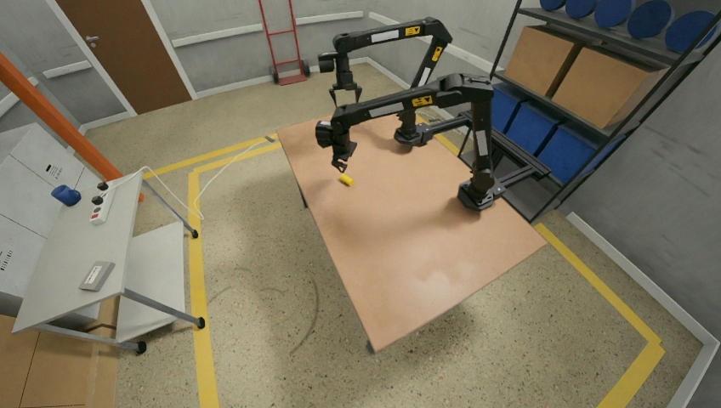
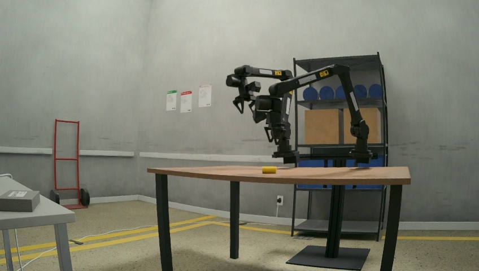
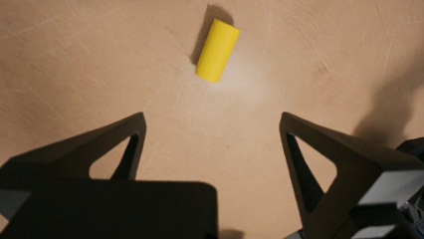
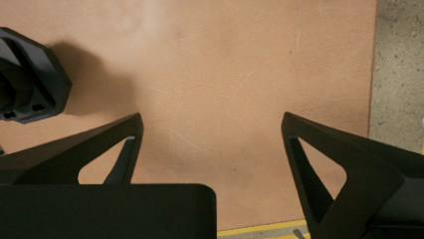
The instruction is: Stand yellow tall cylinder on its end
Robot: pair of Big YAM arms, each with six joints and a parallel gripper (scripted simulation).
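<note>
Now: the yellow tall cylinder 1 cm behind my left hand, 3 cm to the right of it and 13 cm below it.
</note>
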